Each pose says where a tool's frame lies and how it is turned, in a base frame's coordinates. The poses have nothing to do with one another.
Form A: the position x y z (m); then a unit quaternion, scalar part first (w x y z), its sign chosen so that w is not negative.
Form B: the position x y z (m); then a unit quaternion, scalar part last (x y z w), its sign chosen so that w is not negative. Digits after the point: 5 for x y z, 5 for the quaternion.
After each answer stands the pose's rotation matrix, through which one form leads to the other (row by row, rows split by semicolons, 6 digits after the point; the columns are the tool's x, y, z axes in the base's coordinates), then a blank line. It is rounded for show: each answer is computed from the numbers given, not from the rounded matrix.
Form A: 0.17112 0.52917 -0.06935 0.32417 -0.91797 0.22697 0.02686
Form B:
0.17112 0.52917 -0.06935 -0.91797 0.22697 0.02686 0.32417
0.895525 -0.434121 0.097841; -0.399292 -0.686794 0.607354; -0.196469 -0.582969 -0.788383

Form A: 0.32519 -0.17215 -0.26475 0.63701 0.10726 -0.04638 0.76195
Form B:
0.32519 -0.17215 -0.26475 0.10726 -0.04638 0.76195 0.63701
-0.165432 -0.980684 0.104364; 0.960785 -0.184139 -0.207329; 0.222541 0.065973 0.972689

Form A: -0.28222 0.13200 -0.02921 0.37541 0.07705 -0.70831 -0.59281
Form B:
-0.28222 0.13200 -0.02921 0.07705 -0.70831 -0.59281 0.37541
-0.706260 0.335944 -0.623168; -0.554246 0.285276 0.781939; 0.440463 0.897641 -0.015283

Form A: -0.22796 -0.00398 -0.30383 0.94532 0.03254 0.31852 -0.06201
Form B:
-0.22796 -0.00398 -0.30383 0.03254 0.31852 -0.06201 0.94532
0.789397 0.137969 0.598178; -0.096510 0.990192 -0.101025; -0.606249 0.022019 0.794970

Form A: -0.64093 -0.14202 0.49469 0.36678 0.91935 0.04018 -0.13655
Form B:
-0.64093 -0.14202 0.49469 0.91935 0.04018 -0.13655 0.36678
0.959479 0.174048 -0.221602; -0.026289 -0.727714 -0.685377; -0.280551 0.663430 -0.693651

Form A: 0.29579 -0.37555 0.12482 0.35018 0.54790 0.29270 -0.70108
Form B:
0.29579 -0.37555 0.12482 0.54790 0.29270 -0.70108 0.35018
-0.154365 0.811743 -0.563244; -0.170267 -0.583404 -0.794134; -0.973232 -0.026685 0.228270

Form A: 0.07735 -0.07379 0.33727 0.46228 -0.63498 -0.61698 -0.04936
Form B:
0.07735 -0.07379 0.33727 -0.63498 -0.61698 -0.04936 0.46228
0.233801 0.829174 -0.507748; 0.737901 0.188731 0.647983; 0.633118 -0.526167 -0.567723

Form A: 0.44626 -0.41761 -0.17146 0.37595 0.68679 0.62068 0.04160
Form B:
0.44626 -0.41761 -0.17146 0.68679 0.62068 0.04160 0.37595
0.226046 0.821280 0.523834; 0.883839 0.053171 -0.464760; -0.409551 0.568042 -0.713860

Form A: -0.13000 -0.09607 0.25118 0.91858 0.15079 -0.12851 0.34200
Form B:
-0.13000 -0.09607 0.25118 0.15079 -0.12851 0.34200 0.91858
0.733044 -0.667061 -0.132952; 0.589549 0.720598 -0.364924; 0.339232 0.189123 0.921496

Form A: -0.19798 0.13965 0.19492 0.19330 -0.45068 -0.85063 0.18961
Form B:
-0.19798 0.13965 0.19492 -0.45068 -0.85063 0.18961 0.19330
-0.519046 0.693420 -0.499760; 0.840026 0.521872 -0.148343; 0.157947 -0.496808 -0.853366

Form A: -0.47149 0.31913 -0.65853 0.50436 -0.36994 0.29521 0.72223
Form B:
-0.47149 0.31913 -0.65853 -0.36994 0.29521 0.72223 0.50436
-0.217531 -0.946948 -0.236579; 0.510108 -0.316944 0.799585; -0.832148 0.053253 0.551991

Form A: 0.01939 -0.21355 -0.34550 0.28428 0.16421 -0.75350 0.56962
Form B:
0.01939 -0.21355 -0.34550 0.16421 -0.75350 0.56962 0.28428
-0.784442 -0.571322 -0.241333; 0.076398 0.297143 -0.951772; 0.615479 -0.765047 -0.189443

